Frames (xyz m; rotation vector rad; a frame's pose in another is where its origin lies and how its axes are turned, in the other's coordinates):
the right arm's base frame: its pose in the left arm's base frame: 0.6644 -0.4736 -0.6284 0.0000 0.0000 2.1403
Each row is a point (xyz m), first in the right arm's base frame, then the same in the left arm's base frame.
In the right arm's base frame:
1: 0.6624 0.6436 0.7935
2: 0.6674 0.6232 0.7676
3: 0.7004 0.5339 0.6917
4: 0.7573 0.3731 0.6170
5: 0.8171 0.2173 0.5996
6: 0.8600 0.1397 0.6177
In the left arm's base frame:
1: -0.2348 -0.2628 0.1651
2: -0.2203 -0.2476 0.1392
3: -0.1629 -0.1716 0.0633
4: -0.0582 -0.0370 -0.0114
5: 0.0408 0.0974 -0.0288
6: 0.0830 0.1753 -0.0107

